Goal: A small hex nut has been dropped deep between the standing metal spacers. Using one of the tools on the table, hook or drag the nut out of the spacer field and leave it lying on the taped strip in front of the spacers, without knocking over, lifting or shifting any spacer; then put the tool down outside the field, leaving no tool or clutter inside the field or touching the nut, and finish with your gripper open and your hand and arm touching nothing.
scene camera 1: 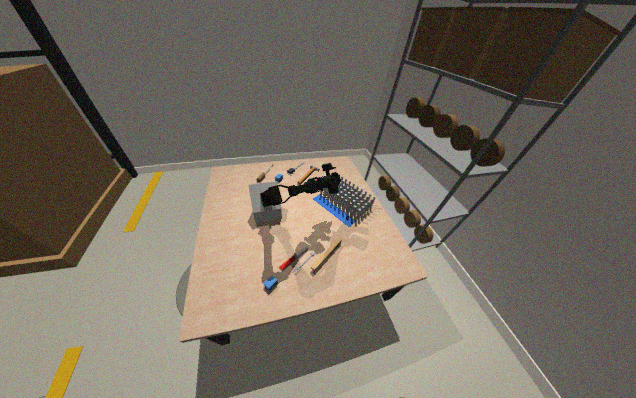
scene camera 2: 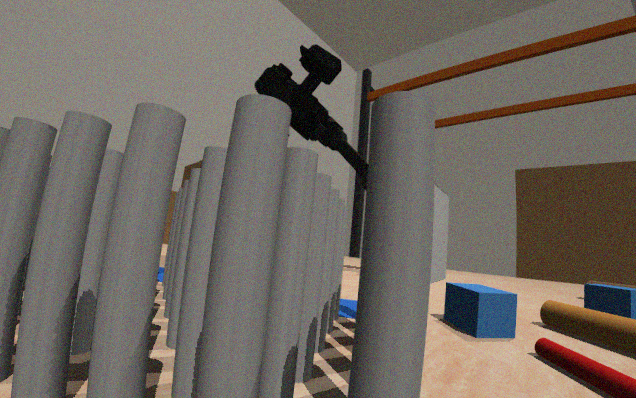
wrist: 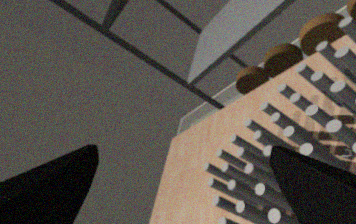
Note:
The gripper (scene camera 2: 282,73) is open, with nothing in its grasp. Also in view: a blue block (scene camera 2: 484,312).
The gripper is seen too in the wrist view (wrist: 185,153).

